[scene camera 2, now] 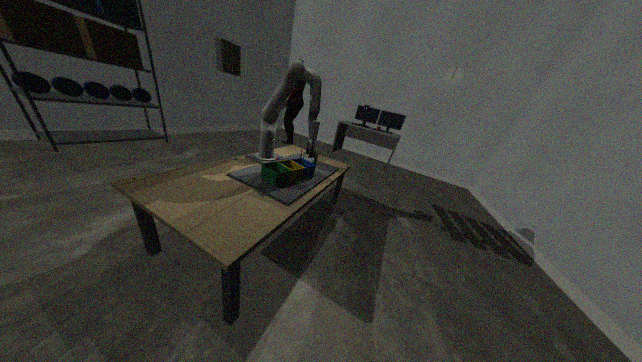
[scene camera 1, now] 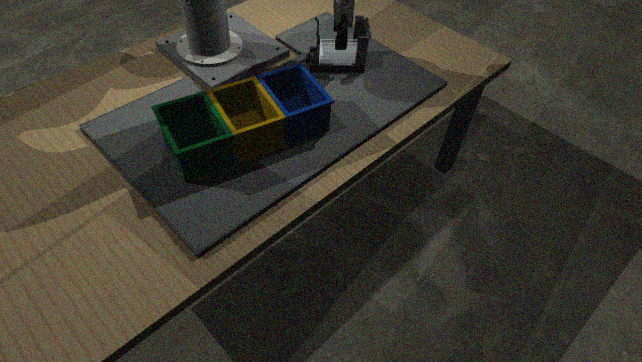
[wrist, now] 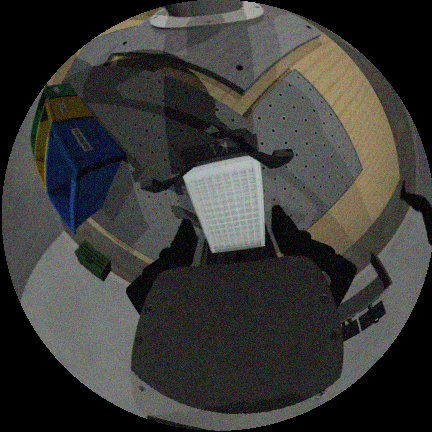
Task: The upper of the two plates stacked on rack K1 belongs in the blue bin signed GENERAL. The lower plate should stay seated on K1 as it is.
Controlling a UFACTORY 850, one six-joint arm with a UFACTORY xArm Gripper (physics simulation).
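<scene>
A white gridded plate (scene camera 1: 330,51) (wrist: 227,207) lies on top in the dark rack K1 (scene camera 1: 361,37) (wrist: 276,159). The lower plate cannot be told apart from it. My gripper (scene camera 1: 342,42) (scene camera 2: 311,149) (wrist: 231,223) is open and empty at the rack. In the wrist view its fingers stand wide apart, one on each side of the white plate's near part; whether they touch it cannot be told. The blue bin (scene camera 1: 307,124) (scene camera 2: 311,169) (wrist: 97,150) stands beside the rack, its label too blurred to read. The part of its inside that shows holds no plate.
The yellow bin (scene camera 1: 257,145) (wrist: 75,109) and green bin (scene camera 1: 207,162) (scene camera 2: 270,175) adjoin the blue bin in a row on the dark board (scene camera 1: 225,215). The arm's base (scene camera 1: 207,30) stands behind them. In scene camera 2 a person (scene camera 2: 294,107) shows behind the arm.
</scene>
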